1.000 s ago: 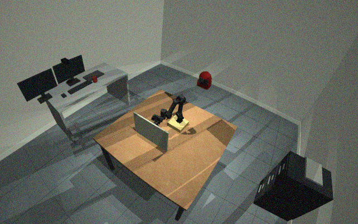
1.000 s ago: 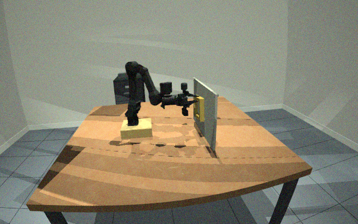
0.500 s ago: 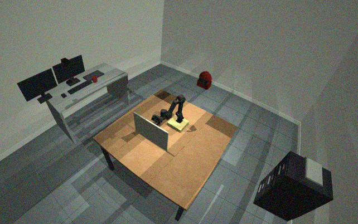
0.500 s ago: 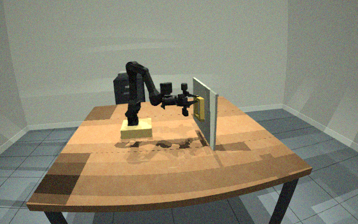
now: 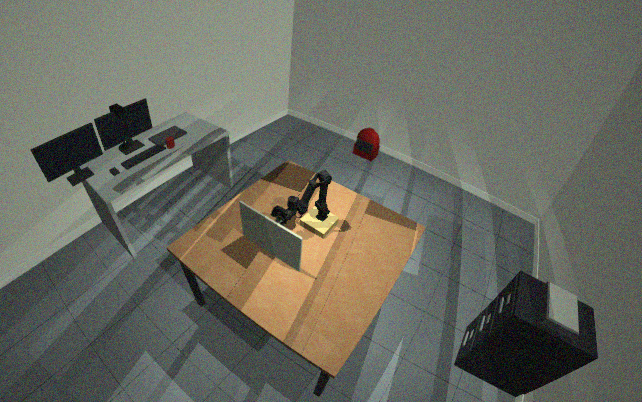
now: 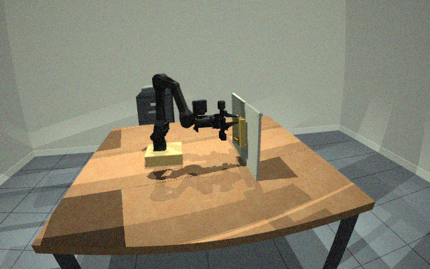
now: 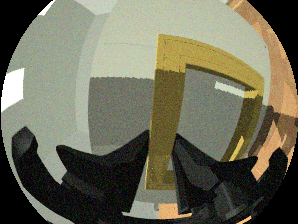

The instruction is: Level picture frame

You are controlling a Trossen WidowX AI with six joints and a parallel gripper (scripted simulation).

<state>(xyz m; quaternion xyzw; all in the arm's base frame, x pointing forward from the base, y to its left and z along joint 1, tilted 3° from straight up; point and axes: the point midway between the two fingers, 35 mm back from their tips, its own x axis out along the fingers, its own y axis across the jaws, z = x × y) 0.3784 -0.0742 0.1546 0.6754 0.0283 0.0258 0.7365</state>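
Right now my gripper tip is 1 cm to the left of the yellow picture frame and 5 cm above it. The rest, counted from my gripper tip: grey wall panel: 1 cm ahead, 6 cm below.
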